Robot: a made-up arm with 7 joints.
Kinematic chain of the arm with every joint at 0, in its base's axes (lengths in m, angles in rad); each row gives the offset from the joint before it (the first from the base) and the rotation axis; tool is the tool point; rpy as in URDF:
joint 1: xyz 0 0 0.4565 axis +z
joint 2: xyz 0 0 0 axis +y
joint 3: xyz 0 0 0.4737 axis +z
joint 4: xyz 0.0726 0 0 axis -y
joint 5: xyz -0.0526 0 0.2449 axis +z
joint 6: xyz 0 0 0 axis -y
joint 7: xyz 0.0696 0 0 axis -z
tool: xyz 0 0 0 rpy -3.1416 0 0
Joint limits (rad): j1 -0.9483..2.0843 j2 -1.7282..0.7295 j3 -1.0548..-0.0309 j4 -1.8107..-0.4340 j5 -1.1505..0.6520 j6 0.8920..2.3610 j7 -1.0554..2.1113
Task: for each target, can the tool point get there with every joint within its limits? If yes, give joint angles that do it. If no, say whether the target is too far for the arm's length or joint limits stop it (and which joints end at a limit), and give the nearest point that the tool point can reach.
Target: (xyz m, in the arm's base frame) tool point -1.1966 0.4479 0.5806
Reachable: no: too far | nearest point -0.7447 0.2788 0.5337 | short by 0.485 m
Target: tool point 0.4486 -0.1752 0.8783
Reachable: yes | joints -0.1234 0.2348 -0.3448 -1.4842 0.2480 1.0463 -0.6280
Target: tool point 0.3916 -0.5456 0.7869
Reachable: yes | joints 1.8476 -1.3545 -0.8643 -0.8779 -0.1828 1.1252 -0.7793
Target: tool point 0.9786 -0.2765 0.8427
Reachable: no: too far | nearest point 0.6615 -0.1869 0.8013 | short by 0.332 m
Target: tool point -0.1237 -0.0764 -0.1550
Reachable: no: joint limits stop it (at a limit: joint 2, joint 3, joint 4, joint 6) | nearest point -0.4784 -0.2954 0.5383 | short by 0.809 m
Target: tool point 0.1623 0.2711 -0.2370
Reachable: no: joint limits stop it (at a limit: joint 2, joint 3, joint 4, joint 6) | nearest point 0.2807 0.4688 0.5198 | short by 0.791 m
